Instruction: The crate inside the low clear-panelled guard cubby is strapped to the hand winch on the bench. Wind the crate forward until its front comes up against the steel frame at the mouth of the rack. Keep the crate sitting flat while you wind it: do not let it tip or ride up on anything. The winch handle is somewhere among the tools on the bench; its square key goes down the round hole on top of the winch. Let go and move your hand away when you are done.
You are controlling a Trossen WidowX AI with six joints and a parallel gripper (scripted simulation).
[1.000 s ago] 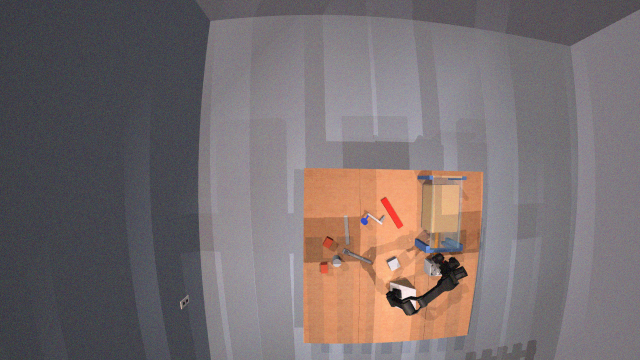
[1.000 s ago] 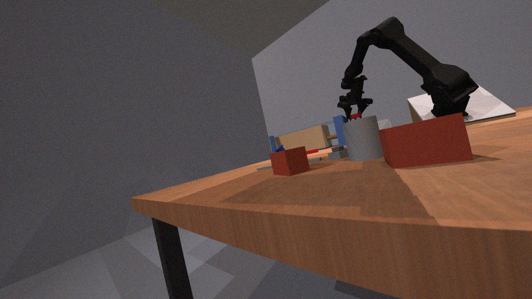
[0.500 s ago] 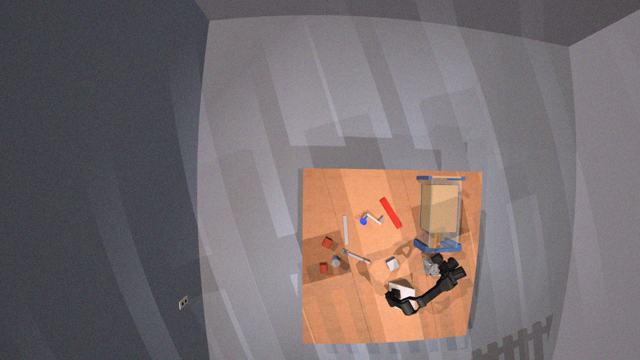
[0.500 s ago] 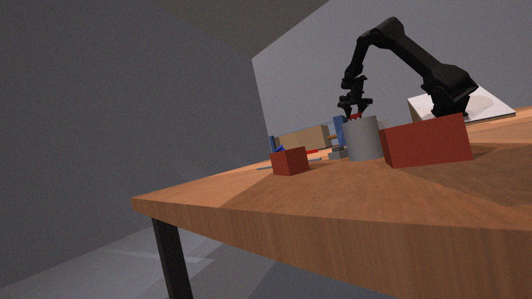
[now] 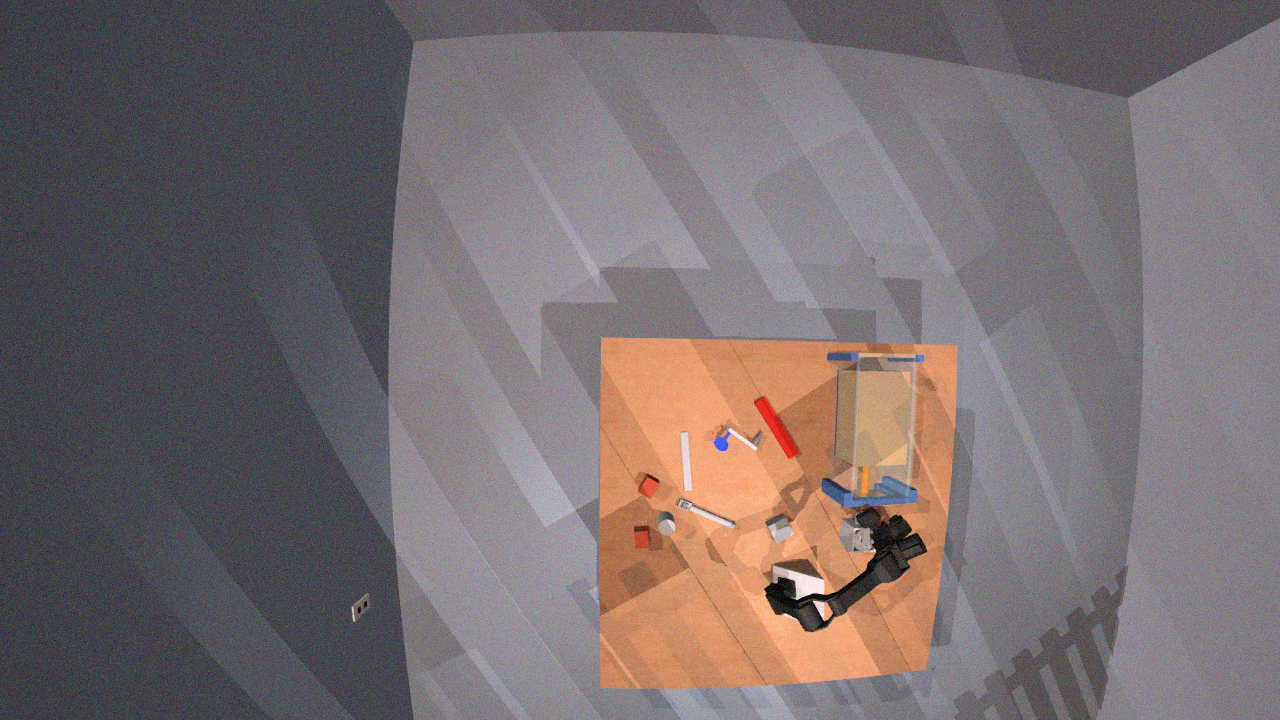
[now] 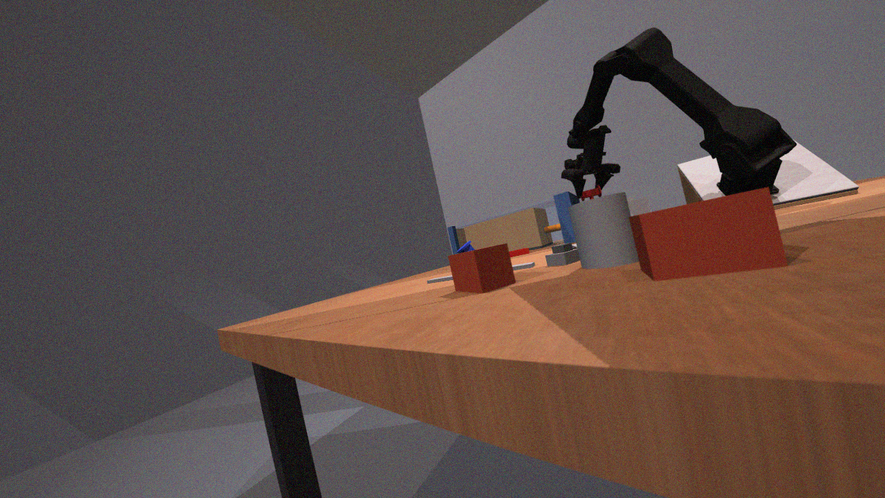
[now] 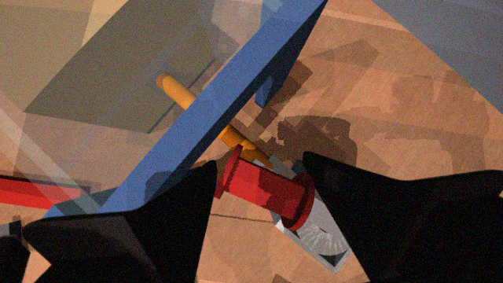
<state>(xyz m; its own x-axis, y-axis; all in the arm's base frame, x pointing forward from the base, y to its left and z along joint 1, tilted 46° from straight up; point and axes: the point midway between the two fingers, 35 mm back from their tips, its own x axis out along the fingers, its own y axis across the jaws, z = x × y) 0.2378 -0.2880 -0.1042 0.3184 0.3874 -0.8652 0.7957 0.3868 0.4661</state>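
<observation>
My gripper tip is now 1 cm past the red grip, 1 cm to the right of it and 1 cm above it. Also, from my gripper tip: grey winch 13 cm behind, 1 cm to the left, 11 cm below; then blue steel frame 5 cm ahead, 1 cm to the right, 3 cm below; then red-knobbed crank 5 cm behind, 1 cm to the left, 4 cm below.
</observation>
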